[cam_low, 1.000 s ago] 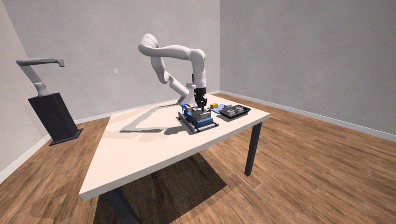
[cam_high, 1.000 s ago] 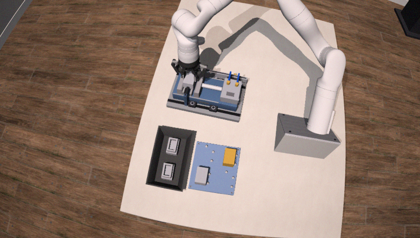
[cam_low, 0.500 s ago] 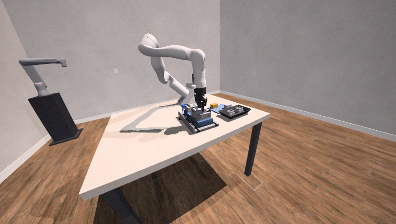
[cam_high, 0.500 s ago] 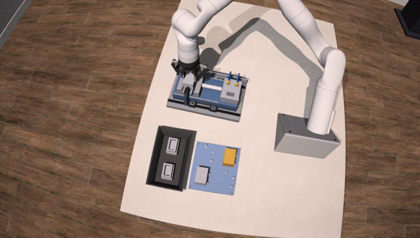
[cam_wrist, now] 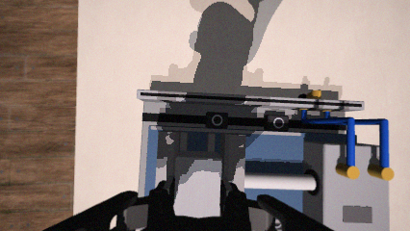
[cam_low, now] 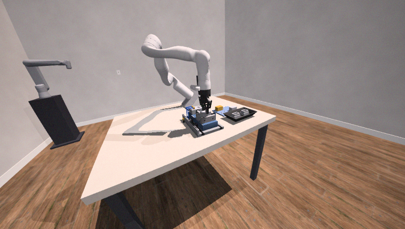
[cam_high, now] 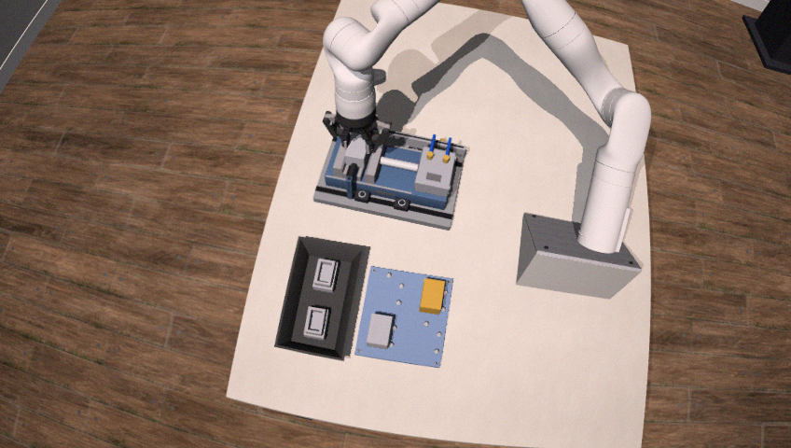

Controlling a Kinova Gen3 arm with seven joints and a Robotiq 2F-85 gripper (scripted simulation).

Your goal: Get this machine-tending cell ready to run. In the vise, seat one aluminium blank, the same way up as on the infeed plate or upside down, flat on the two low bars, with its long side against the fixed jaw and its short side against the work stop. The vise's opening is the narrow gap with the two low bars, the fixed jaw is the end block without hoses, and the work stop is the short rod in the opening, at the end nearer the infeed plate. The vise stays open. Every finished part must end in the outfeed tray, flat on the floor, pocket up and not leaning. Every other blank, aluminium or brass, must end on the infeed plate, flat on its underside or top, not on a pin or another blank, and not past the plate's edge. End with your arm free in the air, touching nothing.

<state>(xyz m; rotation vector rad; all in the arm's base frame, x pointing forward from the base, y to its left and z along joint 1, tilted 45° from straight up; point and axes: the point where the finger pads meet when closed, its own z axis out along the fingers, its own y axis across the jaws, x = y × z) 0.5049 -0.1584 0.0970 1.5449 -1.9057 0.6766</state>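
Now: the white rod 90 mm behind my hand, 50 mm below it and 10 mm to the left of it. The rest, counted from my hand: hose block: 160 mm behind, 50 mm below, 30 mm to the left; blue vise: 80 mm below, 70 mm behind, 10 mm to the left; brass blank: 280 mm to the left, 170 mm behind, 100 mm below.
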